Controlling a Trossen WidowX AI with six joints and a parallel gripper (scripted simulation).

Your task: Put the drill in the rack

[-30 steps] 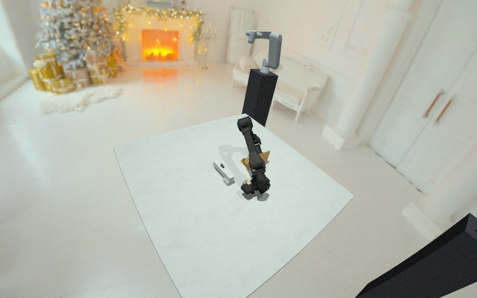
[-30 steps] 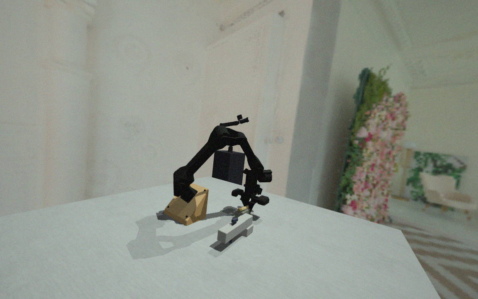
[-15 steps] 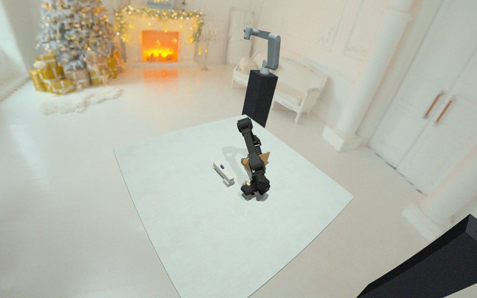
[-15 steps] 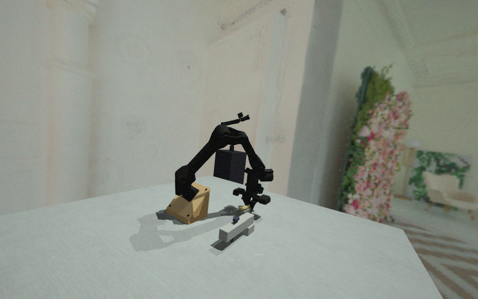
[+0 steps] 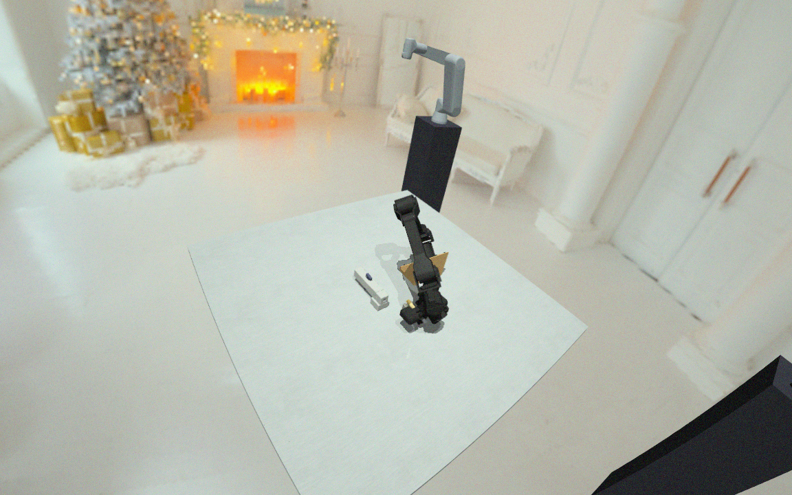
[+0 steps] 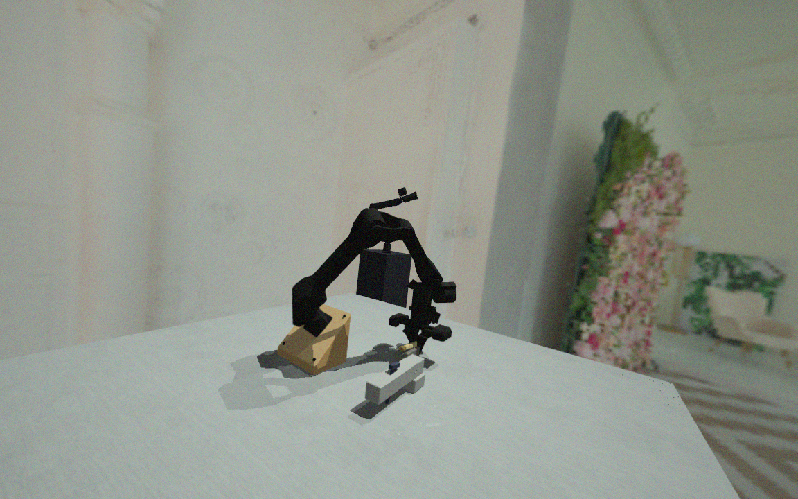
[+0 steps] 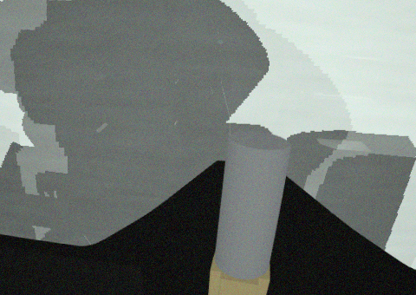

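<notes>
Right now the drill is 40 mm to the right of my gripper tip and 40 mm above it. Round my gripper tip: dark blue key 110 mm ahead, 230 mm to the right, 40 mm above; grey grooved rack 10 mm ahead, 50 mm to the right, 10 mm above; grey housing 100 mm ahead, 210 mm to the right, 30 mm above.
</notes>
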